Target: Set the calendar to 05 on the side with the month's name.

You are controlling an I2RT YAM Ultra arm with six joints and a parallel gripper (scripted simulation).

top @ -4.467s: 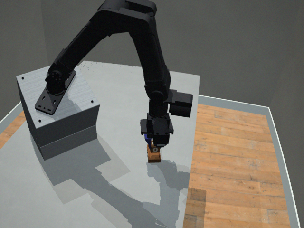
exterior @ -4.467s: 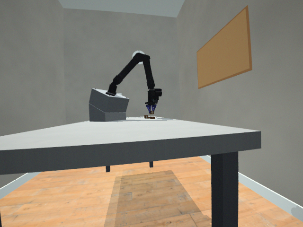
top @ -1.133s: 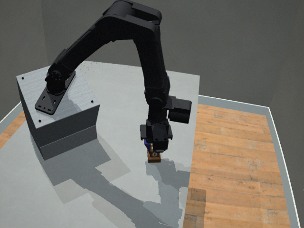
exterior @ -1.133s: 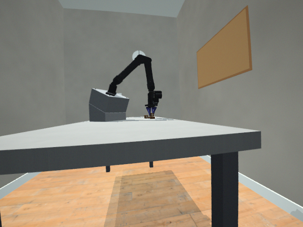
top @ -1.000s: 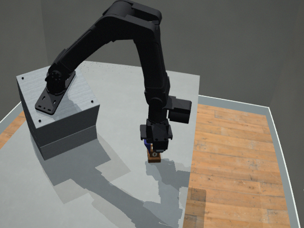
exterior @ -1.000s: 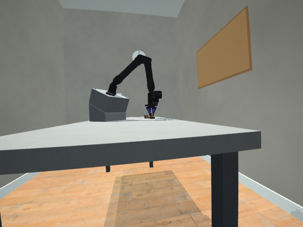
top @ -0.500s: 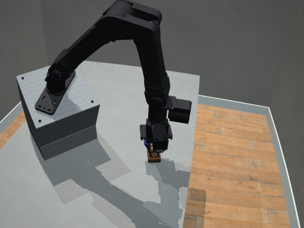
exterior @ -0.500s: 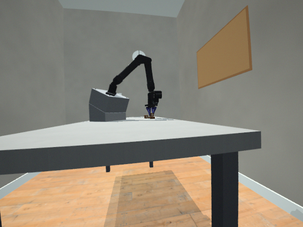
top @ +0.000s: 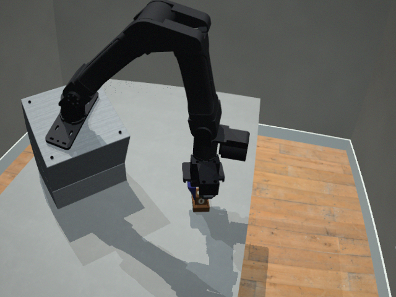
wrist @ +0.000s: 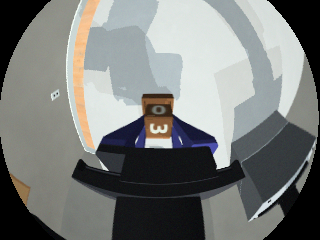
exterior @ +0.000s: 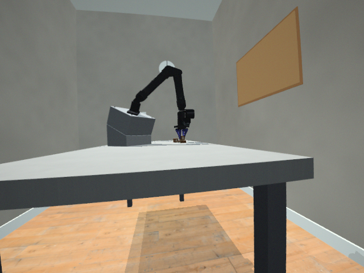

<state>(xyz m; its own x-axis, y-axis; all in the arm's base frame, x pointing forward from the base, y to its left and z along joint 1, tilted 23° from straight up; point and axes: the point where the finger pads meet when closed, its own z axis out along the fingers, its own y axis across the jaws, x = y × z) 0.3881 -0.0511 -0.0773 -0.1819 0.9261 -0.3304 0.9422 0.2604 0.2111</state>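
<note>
Now: the brown wooden cube right at my hand. Round my hand: brown tray (3 cm below, 2 cm to the left).
</note>
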